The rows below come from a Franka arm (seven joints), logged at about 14 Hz.
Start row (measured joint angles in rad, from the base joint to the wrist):
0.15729 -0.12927 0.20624 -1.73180 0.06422 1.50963 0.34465
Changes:
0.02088 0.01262 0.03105 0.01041 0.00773 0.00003 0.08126
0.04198 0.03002 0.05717 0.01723 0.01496 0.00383 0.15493
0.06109 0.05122 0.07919 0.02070 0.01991 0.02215 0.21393
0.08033 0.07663 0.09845 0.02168 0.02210 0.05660 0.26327
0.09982 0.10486 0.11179 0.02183 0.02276 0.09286 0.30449
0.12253 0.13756 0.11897 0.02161 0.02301 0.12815 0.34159
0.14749 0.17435 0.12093 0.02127 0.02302 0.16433 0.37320
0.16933 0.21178 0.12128 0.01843 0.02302 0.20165 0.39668
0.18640 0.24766 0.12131 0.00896 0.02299 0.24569 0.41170
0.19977 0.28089 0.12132 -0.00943 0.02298 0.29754 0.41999
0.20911 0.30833 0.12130 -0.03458 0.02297 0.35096 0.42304
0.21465 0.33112 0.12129 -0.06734 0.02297 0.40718 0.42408
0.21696 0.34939 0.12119 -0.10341 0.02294 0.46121 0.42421
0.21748 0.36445 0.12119 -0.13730 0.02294 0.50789 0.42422
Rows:
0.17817 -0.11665 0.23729 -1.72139 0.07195 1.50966 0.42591
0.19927 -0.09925 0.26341 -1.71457 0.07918 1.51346 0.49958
0.21838 -0.07805 0.28543 -1.71110 0.08413 1.53178 0.55858
0.23762 -0.05264 0.30469 -1.71012 0.08632 1.56623 0.60792
0.25711 -0.02441 0.31803 -1.70997 0.08698 1.60249 0.64914
0.27982 0.00829 0.32521 -1.71019 0.08723 1.63778 0.68624
0.30478 0.04508 0.32717 -1.71053 0.08724 1.67396 0.71785
0.32662 0.08251 0.32752 -1.71337 0.08724 1.71128 0.74133
0.34369 0.11839 0.32755 -1.72284 0.08721 1.75532 0.75635
0.35706 0.15162 0.32756 -1.74123 0.08720 1.80717 0.76464
0.36640 0.17906 0.32754 -1.76638 0.08719 1.86059 0.76769
0.37194 0.20185 0.32753 -1.79914 0.08719 1.91681 0.76873
0.37425 0.22012 0.32743 -1.83521 0.08716 1.97084 0.76886
0.37477 0.23518 0.32743 -1.86910 0.08716 2.01752 0.76887

